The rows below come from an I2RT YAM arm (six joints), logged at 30 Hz.
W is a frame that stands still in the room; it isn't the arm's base.
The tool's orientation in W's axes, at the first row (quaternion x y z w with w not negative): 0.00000, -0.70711, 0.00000, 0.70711
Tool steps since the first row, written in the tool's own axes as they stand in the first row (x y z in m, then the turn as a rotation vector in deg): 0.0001, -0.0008, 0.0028, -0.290, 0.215, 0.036; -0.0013, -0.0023, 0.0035, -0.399, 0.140, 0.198; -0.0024, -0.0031, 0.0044, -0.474, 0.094, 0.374; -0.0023, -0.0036, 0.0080, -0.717, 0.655, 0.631; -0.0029, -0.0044, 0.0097, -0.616, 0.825, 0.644; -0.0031, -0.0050, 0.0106, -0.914, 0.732, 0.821; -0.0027, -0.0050, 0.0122, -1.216, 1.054, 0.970; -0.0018, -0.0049, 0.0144, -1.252, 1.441, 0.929; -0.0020, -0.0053, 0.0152, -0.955, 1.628, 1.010
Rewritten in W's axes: -0.0028, -0.0008, 0.0001, -0.036, 0.215, -0.290; -0.0035, -0.0023, -0.0013, -0.198, 0.140, -0.399; -0.0044, -0.0031, -0.0024, -0.374, 0.094, -0.474; -0.0080, -0.0036, -0.0023, -0.631, 0.655, -0.717; -0.0097, -0.0044, -0.0029, -0.644, 0.825, -0.616; -0.0106, -0.0050, -0.0031, -0.821, 0.732, -0.914; -0.0122, -0.0050, -0.0027, -0.970, 1.054, -1.216; -0.0144, -0.0049, -0.0018, -0.929, 1.441, -1.252; -0.0152, -0.0053, -0.0020, -1.010, 1.628, -0.955
